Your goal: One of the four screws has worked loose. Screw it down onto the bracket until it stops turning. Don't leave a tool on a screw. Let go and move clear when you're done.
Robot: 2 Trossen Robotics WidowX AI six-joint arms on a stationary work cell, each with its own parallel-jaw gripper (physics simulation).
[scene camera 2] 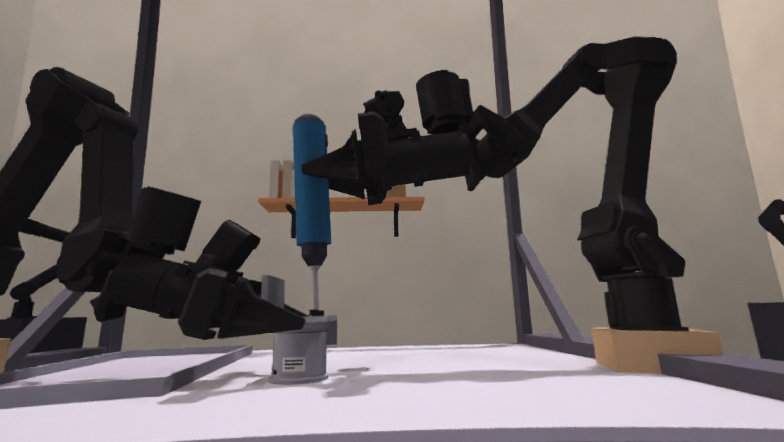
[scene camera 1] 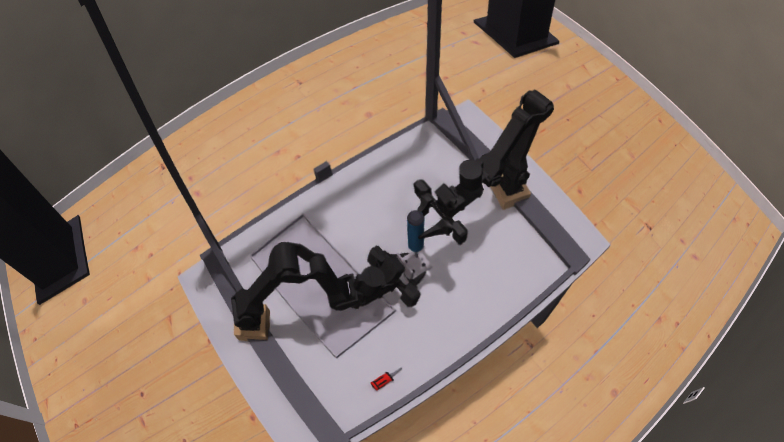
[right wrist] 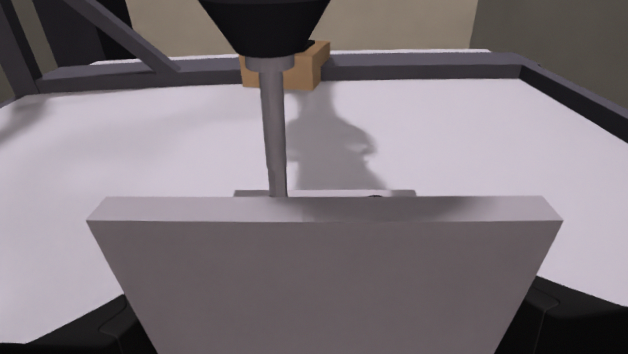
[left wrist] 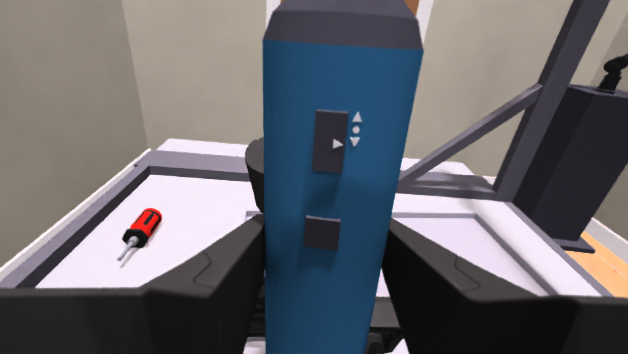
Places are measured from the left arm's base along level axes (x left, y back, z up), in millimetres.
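Pixels of known places: left gripper, between the fingertips: (scene camera 2: pixel 304 174) (scene camera 1: pixel 413 231) (left wrist: pixel 323 227); right gripper, between the fingertips: (scene camera 2: pixel 308 323) (scene camera 1: pixel 416 263); left arm's base, origin of its link: (scene camera 2: pixel 646 329) (scene camera 1: pixel 511 185); right arm's base, origin of its link: (scene camera 1: pixel 249 319).
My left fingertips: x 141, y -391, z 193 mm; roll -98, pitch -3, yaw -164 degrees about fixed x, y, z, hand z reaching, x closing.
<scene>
Ahead of a thing's pixels: the offset from my left fingertips to its top centre. "*": to the spot under its first point.
A blue power screwdriver @(dx -4, dy +11, dz +76 mm) (scene camera 1: pixel 415 236) (scene camera 2: pixel 312 214) (left wrist: pixel 325 75) (right wrist: pixel 274 125) stands upright, bit down. My left gripper (scene camera 1: pixel 418 226) (scene camera 2: pixel 308 170) (left wrist: pixel 323 227) is shut on its handle. The bit reaches down to a dark screw head @(* dx +23, dy +30, dz -167 mm) (scene camera 2: pixel 316 312) on the grey bracket (scene camera 1: pixel 415 267) (scene camera 2: pixel 331 320) (right wrist: pixel 325 280); exact contact is too small to tell. The bracket sits on a round grey base @(dx +7, dy +4, dz -173 mm) (scene camera 2: pixel 299 348). My right gripper (scene camera 1: pixel 410 272) (scene camera 2: pixel 293 318) (right wrist: pixel 327 300) is shut on the bracket, around its upright plate. The plate hides most screws in the right wrist view, and the bit's tip.
A red screwdriver @(dx +284, dy -177, dz -207 mm) (scene camera 1: pixel 381 381) (left wrist: pixel 145 224) lies near the table's front edge in scene camera 1. A shallow grey tray @(dx -57, dy -264, dz -221 mm) (scene camera 1: pixel 336 351) (scene camera 2: pixel 159 386) lies under the right arm. Dark frame rails (scene camera 1: pixel 551 236) and posts (scene camera 1: pixel 433 60) border the table.
</scene>
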